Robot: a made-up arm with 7 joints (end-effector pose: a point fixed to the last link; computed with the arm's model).
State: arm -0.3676 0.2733 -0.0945 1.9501 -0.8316 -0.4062 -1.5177
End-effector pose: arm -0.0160 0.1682 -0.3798 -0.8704 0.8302 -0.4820
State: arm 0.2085 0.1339 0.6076 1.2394 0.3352 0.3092 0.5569
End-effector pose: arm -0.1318 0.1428 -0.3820 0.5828 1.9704 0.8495
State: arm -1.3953 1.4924 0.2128 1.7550 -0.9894 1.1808 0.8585
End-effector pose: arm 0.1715 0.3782 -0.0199 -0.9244 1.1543 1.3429
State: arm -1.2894 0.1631 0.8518 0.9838 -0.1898 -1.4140 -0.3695
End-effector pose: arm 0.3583 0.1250 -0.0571 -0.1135 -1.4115 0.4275
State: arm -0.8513 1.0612 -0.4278 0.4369 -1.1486 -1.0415 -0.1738
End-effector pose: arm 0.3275 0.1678 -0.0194 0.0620 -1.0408 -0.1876
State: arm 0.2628 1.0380 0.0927 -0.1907 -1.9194 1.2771 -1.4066
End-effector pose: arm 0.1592 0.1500 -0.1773 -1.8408 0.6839 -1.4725
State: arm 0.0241 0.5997 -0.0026 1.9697 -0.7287 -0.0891 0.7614
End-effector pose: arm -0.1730 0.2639 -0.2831 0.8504 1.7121 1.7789
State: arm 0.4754 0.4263 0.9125 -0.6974 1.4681 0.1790 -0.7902
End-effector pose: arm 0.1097 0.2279 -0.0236 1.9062 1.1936 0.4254
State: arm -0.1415 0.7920 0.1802 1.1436 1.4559 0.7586 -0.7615
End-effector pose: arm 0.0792 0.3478 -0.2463 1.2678 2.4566 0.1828
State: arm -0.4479 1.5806 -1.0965 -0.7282 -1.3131 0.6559 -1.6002
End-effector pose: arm 0.1165 0.0442 -0.1840 -1.0359 1.4521 -2.1525
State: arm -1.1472 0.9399 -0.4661 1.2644 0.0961 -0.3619 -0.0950
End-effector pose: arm 0.3462 0.2575 -0.0827 1.1062 0.1818 0.0669
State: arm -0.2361 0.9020 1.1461 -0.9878 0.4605 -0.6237 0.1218
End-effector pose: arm 0.0764 0.0803 0.1249 1.8864 -1.7991 0.4290
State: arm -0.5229 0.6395 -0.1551 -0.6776 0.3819 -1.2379 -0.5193
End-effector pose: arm 0.1706 -0.0140 0.0137 1.2770 -1.9462 -1.1293
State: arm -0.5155 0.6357 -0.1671 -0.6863 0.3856 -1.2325 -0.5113
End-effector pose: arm 0.1688 -0.0159 0.0121 1.2550 -1.9492 -1.1329
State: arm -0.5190 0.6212 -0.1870 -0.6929 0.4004 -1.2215 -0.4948
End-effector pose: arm 0.1671 -0.0199 0.0114 1.2269 -1.9605 -1.1256
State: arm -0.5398 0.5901 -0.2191 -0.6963 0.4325 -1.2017 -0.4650
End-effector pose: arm 0.1653 -0.0272 0.0122 1.1893 -1.9858 -1.1015
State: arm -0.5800 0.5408 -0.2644 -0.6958 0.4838 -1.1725 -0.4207
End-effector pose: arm 0.1628 -0.0383 0.0151 1.1411 -2.0276 -1.0593
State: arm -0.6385 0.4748 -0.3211 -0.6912 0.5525 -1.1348 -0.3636
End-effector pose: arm 0.1590 -0.0531 0.0205 1.0827 -2.0863 -1.0013
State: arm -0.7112 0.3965 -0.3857 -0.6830 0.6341 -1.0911 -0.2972
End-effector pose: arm 0.1526 -0.0705 0.0282 1.0149 -2.1601 -0.9323
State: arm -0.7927 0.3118 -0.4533 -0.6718 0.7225 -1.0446 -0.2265
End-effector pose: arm 0.1432 -0.0892 0.0378 0.9407 -2.2446 -0.8580
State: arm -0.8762 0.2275 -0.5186 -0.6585 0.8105 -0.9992 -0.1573
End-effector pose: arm 0.1307 -0.1071 0.0480 0.8644 -2.3332 -0.7848
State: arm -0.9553 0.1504 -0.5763 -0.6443 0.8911 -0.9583 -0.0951
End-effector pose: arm 0.1167 -0.1226 0.0575 0.7923 -2.4182 -0.7179
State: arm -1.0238 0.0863 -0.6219 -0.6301 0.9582 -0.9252 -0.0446
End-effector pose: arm 0.1032 -0.1348 0.0653 0.7315 -2.4915 -0.6620
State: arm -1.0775 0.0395 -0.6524 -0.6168 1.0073 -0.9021 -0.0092
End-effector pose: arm 0.0925 -0.1432 0.0709 0.6893 -2.5471 -0.6207
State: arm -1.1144 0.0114 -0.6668 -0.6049 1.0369 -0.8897 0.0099
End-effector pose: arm 0.0863 -0.1483 0.0747 0.6702 -2.5818 -0.5949
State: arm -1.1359 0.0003 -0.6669 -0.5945 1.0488 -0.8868 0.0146
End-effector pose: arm 0.0847 -0.1505 0.0771 0.6731 -2.5970 -0.5831
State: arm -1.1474 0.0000 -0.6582 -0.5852 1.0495 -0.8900 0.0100
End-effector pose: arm 0.0861 -0.1510 0.0786 0.6903 -2.5995 -0.5804
